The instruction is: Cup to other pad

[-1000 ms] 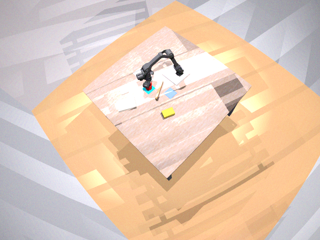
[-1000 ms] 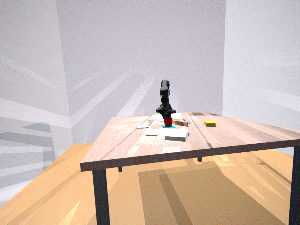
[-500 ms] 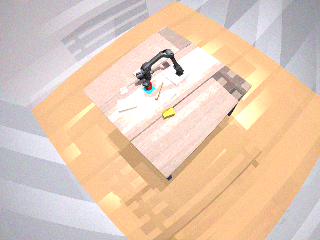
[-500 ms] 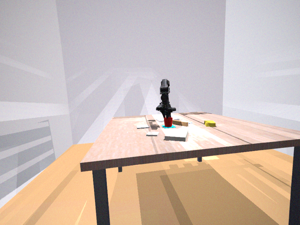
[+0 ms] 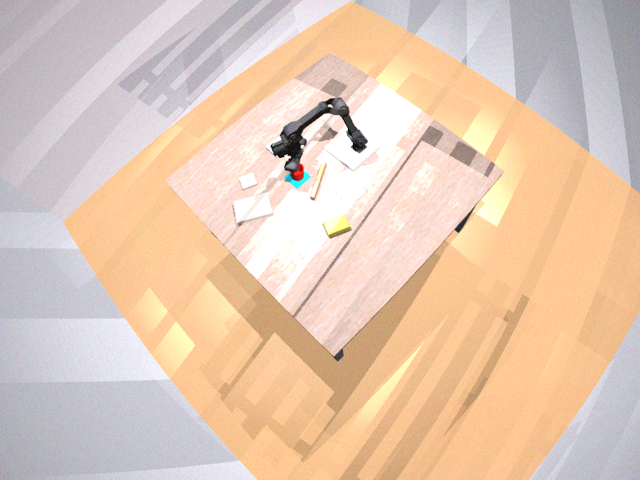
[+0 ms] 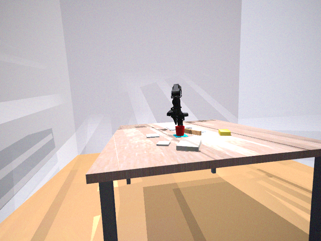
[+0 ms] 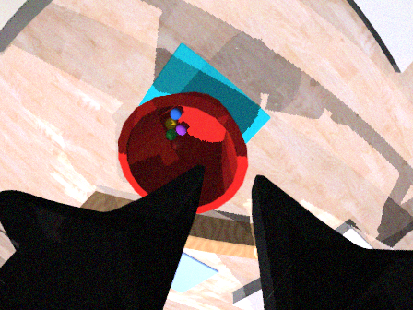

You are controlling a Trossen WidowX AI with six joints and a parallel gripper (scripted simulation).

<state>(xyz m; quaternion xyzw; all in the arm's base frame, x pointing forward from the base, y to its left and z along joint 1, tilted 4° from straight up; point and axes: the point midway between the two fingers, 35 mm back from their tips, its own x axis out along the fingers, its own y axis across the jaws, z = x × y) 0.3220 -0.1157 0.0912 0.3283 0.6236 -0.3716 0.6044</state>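
The red cup is 2 cm ahead of my gripper tip, 1 cm to the left of it and 4 cm below it. Also, from my gripper tip: wooden bar (3 cm behind, 11 cm to the left, 7 cm below); cyan pad (3 cm ahead, 1 cm to the left, 9 cm below); pale blue pad (8 cm behind, 21 cm to the left, 9 cm below).
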